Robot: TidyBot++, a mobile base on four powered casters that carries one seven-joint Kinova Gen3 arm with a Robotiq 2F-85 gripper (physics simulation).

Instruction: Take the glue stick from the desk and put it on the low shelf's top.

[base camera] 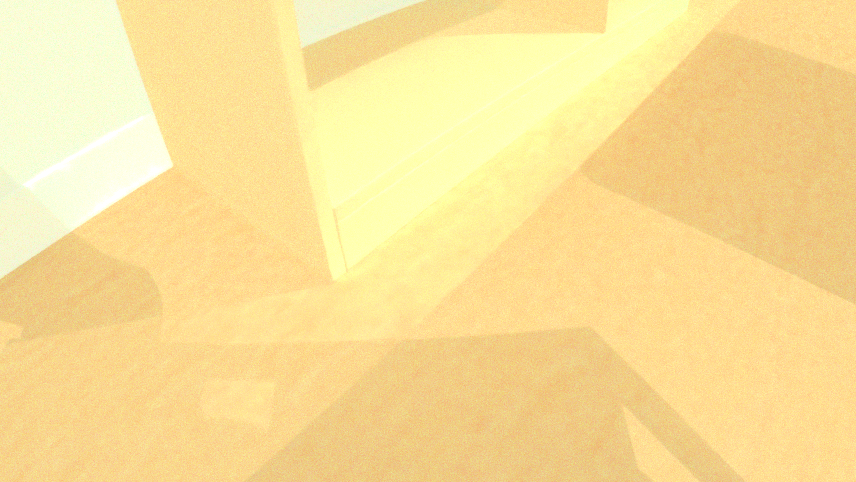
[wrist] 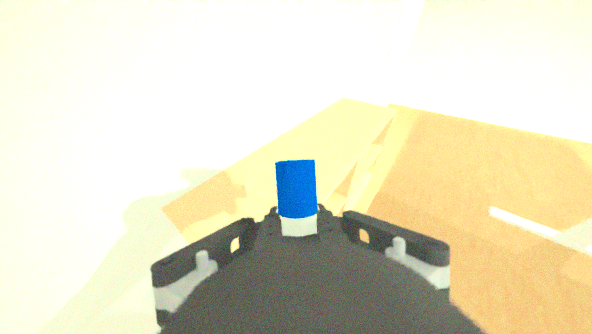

Labels:
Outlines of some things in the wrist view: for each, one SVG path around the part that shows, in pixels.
My gripper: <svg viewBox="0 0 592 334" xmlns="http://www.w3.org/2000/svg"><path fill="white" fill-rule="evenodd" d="M150 267L157 325L162 327L157 334L487 334L450 300L450 246L446 242L353 210L343 211L342 217L333 216L332 211L327 210L321 203L317 203L317 233L283 236L277 205L273 206L269 213L264 215L263 221L254 222L252 217L243 217L157 260ZM238 237L239 248L231 253L231 243ZM360 229L368 233L369 243L360 239Z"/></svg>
A glue stick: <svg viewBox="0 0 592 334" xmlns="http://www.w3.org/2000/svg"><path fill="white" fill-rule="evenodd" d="M315 159L275 162L278 214L282 223L283 236L304 236L317 233L316 217L318 207Z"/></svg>

